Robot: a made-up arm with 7 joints.
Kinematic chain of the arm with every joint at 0, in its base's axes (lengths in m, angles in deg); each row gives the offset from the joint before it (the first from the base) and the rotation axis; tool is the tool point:
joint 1: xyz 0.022 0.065 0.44 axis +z
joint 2: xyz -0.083 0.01 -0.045 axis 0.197 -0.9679 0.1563
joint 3: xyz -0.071 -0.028 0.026 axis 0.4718 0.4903 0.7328
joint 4: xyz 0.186 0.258 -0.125 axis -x
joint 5: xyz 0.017 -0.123 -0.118 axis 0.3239 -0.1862 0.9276
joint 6: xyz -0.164 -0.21 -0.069 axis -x
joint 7: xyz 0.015 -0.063 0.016 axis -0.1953 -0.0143 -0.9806
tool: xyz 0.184 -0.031 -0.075
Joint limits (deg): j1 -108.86..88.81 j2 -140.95..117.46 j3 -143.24..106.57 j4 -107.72..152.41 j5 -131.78..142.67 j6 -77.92..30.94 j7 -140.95..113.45
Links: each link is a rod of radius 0.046 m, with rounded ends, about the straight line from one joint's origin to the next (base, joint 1, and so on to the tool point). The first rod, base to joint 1, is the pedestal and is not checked.
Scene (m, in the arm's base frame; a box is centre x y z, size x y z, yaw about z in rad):
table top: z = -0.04
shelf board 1: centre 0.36 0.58 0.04 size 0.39 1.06 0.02 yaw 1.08
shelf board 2: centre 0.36 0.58 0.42 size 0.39 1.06 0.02 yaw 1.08
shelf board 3: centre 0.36 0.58 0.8 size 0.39 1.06 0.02 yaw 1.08
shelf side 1: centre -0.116 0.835 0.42 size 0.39 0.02 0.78 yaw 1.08
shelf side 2: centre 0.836 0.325 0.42 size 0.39 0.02 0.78 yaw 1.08
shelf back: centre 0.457 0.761 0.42 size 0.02 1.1 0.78 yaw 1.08
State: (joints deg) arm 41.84 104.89 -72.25 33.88 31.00 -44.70 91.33
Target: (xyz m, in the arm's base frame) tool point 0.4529 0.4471 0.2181
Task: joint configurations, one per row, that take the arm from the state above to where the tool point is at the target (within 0.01 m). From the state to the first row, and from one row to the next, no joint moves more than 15 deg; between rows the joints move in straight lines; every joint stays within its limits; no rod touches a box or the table.
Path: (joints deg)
1: 53.58 95.77 -69.92 22.40 27.10 -45.61 94.37
2: 65.32 86.64 -67.59 10.92 23.20 -46.51 97.41
3: 77.07 77.52 -65.26 -0.56 19.30 -47.42 100.45
4: 88.81 68.40 -62.92 -12.04 15.40 -48.32 103.49

